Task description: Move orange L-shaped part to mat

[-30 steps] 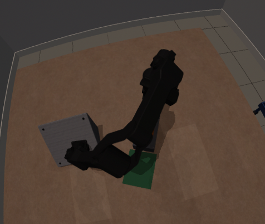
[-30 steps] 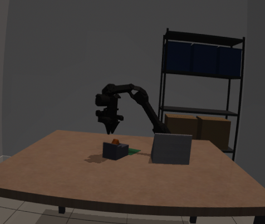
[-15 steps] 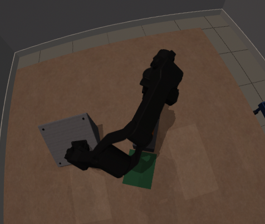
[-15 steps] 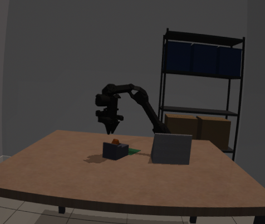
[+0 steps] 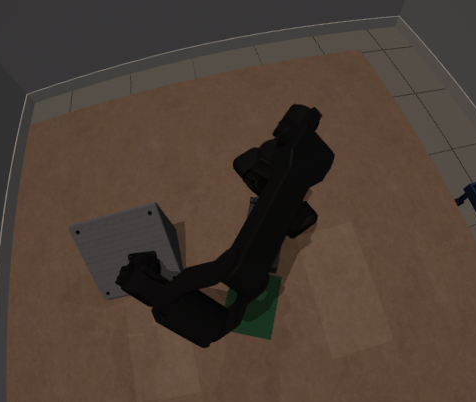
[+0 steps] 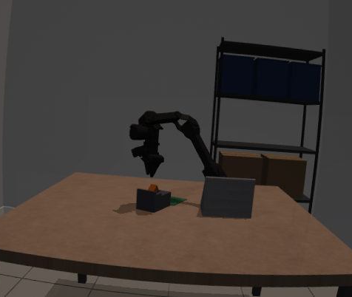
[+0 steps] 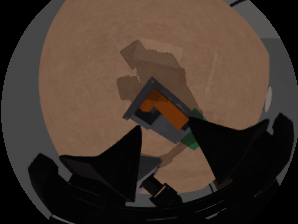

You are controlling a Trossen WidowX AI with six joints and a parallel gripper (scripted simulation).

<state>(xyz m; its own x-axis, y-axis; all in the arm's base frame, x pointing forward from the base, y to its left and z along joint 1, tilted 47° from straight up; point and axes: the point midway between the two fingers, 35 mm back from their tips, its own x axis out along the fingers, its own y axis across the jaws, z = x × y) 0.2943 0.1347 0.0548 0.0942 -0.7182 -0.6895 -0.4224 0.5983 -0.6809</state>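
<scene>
The orange L-shaped part lies 10 mm behind my gripper tip and 100 mm below it. From my gripper tip the other things lie so: green mat (80 mm behind, 170 mm to the right, 160 mm below).
</scene>
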